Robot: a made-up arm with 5 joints.
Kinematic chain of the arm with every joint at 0, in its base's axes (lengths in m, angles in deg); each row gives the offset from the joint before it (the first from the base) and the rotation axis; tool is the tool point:
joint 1: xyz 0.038 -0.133 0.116 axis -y
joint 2: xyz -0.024 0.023 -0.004 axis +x
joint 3: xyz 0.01 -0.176 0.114 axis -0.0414 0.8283 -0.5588
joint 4: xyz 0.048 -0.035 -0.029 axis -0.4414 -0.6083 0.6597
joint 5: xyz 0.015 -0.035 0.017 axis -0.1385 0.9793 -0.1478
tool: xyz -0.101 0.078 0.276
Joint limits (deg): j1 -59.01..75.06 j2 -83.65..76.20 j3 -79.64..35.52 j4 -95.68..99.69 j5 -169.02..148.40
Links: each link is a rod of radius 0.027 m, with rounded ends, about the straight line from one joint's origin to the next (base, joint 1, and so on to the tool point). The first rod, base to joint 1, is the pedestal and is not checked.
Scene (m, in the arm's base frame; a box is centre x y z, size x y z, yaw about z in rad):
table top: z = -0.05
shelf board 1: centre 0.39 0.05 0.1 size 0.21 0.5 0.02 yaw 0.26
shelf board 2: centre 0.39 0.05 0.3 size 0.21 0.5 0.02 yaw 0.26
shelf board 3: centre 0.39 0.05 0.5 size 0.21 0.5 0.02 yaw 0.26
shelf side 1: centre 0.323 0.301 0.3 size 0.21 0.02 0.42 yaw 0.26
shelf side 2: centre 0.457 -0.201 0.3 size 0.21 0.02 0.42 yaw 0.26
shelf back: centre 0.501 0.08 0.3 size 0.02 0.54 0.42 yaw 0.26
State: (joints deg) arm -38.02 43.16 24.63 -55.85 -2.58
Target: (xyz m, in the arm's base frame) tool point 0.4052 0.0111 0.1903
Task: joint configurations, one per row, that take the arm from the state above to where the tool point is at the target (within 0.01 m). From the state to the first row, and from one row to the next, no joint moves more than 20 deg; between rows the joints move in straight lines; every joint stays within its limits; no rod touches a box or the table.
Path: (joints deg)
1: -41.52 39.02 18.50 -36.97 3.34
2: -45.02 34.88 12.36 -18.09 9.27
3: -48.52 30.74 6.23 0.78 15.19
4: -52.01 26.60 0.10 19.66 21.12
5: -55.51 22.45 -6.04 38.54 27.04
6: -59.01 18.31 -12.17 57.42 32.97
7: -55.72 11.33 3.73 66.05 46.87
8: -52.43 4.34 19.62 74.69 60.77
9: -49.14 -2.65 35.52 83.32 74.67
10: -51.61 -12.26 34.02 65.36 60.99
11: -54.08 -21.87 32.51 47.39 47.30
12: -56.54 -31.48 31.01 29.43 33.61
13: -59.01 -41.09 29.50 11.47 19.93

